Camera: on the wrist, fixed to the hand. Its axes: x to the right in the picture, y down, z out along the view.
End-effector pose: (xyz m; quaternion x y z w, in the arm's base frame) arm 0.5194 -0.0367 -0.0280 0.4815 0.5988 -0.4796 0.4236
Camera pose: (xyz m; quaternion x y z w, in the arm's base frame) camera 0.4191 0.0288 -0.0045 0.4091 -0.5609 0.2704 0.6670
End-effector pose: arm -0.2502 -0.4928 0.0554 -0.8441 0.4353 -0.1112 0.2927
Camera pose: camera -0.2136 -0.4830 0.1714 0.3550 0.7212 0.5563 0.2104
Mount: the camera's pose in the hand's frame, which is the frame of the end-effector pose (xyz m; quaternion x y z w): 0.0062 -0.0975 -0.0732 -0.0408 -0.3106 0.9496 0.0140
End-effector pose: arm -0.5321 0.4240 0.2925 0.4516 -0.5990 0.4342 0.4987
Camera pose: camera -0.4227 0.4734 0.3146 0.4480 0.6098 -0.3149 0.5729
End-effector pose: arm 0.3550 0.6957 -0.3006 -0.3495 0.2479 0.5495 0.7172
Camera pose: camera 0.4525 0.6281 -0.3292 -0.3719 -0.0902 -0.8074 0.4490
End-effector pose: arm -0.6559 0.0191 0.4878 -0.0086 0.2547 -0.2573 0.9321
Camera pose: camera -0.7327 -0.0601 0.4355 0.1238 -0.2673 0.8946 0.3361
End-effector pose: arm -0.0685 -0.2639 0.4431 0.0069 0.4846 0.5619 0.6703
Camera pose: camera -0.0445 -0.3343 0.3463 -0.6075 0.2309 -0.6620 0.3734
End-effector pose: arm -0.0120 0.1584 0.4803 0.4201 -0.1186 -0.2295 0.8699
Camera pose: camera -0.0066 0.1520 0.3585 -0.2135 -0.6614 0.6875 0.2104
